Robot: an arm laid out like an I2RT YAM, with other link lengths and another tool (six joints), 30 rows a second.
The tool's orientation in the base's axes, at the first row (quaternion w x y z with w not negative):
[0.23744 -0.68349 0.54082 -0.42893]
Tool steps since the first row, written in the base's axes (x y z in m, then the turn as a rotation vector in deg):
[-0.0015 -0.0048 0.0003 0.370 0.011 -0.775]
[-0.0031 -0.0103 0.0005 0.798 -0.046 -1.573]
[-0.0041 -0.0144 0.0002 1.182 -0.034 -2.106]
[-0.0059 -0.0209 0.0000 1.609 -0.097 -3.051]
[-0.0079 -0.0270 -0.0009 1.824 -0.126 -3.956]
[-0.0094 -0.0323 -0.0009 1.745 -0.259 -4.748]
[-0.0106 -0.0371 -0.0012 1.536 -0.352 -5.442]
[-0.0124 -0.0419 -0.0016 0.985 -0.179 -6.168]
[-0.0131 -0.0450 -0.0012 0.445 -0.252 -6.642]
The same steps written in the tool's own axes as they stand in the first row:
[0.0046 0.0020 -0.0008 -0.248 0.410 0.713]
[0.0097 0.0044 -0.0014 -0.437 0.827 1.496]
[0.0135 0.0064 -0.0016 -0.606 1.038 2.095]
[0.0194 0.0095 -0.0021 -0.838 1.573 2.955]
[0.0248 0.0131 -0.0024 -1.099 2.181 3.610]
[0.0297 0.0155 -0.0030 -1.238 2.888 3.973]
[0.0341 0.0178 -0.0031 -1.389 3.575 4.170]
[0.0384 0.0206 -0.0038 -1.817 4.390 4.058]
[0.0414 0.0216 -0.0042 -1.930 5.075 3.859]

